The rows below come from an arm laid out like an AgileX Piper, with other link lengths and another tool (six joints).
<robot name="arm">
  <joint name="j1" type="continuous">
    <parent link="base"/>
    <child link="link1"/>
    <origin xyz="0 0 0.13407" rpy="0 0 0"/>
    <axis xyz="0 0 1"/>
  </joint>
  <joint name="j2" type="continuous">
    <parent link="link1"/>
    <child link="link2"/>
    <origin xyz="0 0 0" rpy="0 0 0"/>
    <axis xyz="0 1 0"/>
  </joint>
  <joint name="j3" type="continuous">
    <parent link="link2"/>
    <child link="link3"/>
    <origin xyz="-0.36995 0 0.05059" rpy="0 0 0"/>
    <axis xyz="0 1 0"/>
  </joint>
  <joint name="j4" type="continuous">
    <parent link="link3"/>
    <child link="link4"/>
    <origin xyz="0.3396 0 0.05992" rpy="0 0 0"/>
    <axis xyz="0.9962 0 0.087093"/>
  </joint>
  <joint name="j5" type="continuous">
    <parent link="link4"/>
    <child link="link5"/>
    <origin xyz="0 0 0" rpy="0 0 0"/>
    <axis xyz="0 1 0"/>
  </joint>
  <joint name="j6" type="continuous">
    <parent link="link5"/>
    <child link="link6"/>
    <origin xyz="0.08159 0 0.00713" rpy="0 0 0"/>
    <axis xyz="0.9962 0 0.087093"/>
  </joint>
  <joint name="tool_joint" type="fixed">
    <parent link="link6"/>
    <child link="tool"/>
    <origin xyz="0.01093 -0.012 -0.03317" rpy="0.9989 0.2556 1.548"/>
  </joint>
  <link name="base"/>
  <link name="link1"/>
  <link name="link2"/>
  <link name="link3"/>
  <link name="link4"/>
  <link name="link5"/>
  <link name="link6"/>
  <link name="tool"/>
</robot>
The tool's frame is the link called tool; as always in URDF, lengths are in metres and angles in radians. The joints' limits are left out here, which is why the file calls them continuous.
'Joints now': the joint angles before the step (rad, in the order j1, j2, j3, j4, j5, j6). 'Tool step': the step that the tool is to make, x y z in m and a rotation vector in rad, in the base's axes. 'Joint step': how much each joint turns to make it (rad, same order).
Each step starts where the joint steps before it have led.
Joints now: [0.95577 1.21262 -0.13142 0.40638 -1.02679 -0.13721]
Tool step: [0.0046 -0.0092 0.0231 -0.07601 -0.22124 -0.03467]
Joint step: [0.00020 -0.05861 -0.00188 0.00211 -0.08616 -0.21138]
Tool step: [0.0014 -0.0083 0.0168 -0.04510 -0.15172 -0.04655]
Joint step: [-0.00021 -0.04124 0.00023 0.00408 -0.06773 -0.14356]
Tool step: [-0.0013 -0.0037 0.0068 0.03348 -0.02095 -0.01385]
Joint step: [0.00014 -0.03116 -0.00026 0.01352 -0.01027 -0.00363]
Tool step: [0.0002 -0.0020 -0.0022 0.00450 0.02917 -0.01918]
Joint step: [0.00019 -0.00297 0.00015 0.03199 0.01759 -0.00018]
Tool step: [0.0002 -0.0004 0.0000 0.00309 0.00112 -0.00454]
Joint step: [-0.00051 0.00011 -0.00008 0.00468 -0.00198 0.00035]
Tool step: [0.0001 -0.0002 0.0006 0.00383 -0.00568 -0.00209]
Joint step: [-0.00013 0.00001 0.00015 -0.00017 -0.00727 0.00015]
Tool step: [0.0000 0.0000 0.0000 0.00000 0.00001 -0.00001]
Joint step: [0.00001 0.00000 0.00000 0.00002 0.00001 -0.00001]
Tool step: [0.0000 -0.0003 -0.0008 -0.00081 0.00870 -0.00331]
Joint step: [0.00029 -0.00015 -0.00002 0.00717 0.00642 -0.00027]
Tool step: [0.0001 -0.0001 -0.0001 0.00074 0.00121 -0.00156]
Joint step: [-0.00025 0.00035 -0.00012 0.00181 -0.00002 0.00028]
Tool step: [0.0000 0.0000 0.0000 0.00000 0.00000 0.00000]
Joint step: [0.00000 0.00000 0.00000 0.00000 0.00000 0.00000]
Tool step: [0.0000 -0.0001 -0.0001 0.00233 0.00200 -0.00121]
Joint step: [0.00010 -0.00014 0.00001 0.00230 0.00008 0.00166]
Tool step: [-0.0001 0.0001 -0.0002 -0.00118 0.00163 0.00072]
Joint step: [0.00067 0.00006 0.00003 0.00053 0.00185 -0.00039]
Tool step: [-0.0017 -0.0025 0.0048 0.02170 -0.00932 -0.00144]
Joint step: [0.00019 -0.02821 -0.00010 0.00451 0.00581 -0.00011]
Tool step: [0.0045 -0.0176 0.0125 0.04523 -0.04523 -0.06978]
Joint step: [-0.07976 -0.06430 0.00010 -0.01317 0.00114 0.00053]
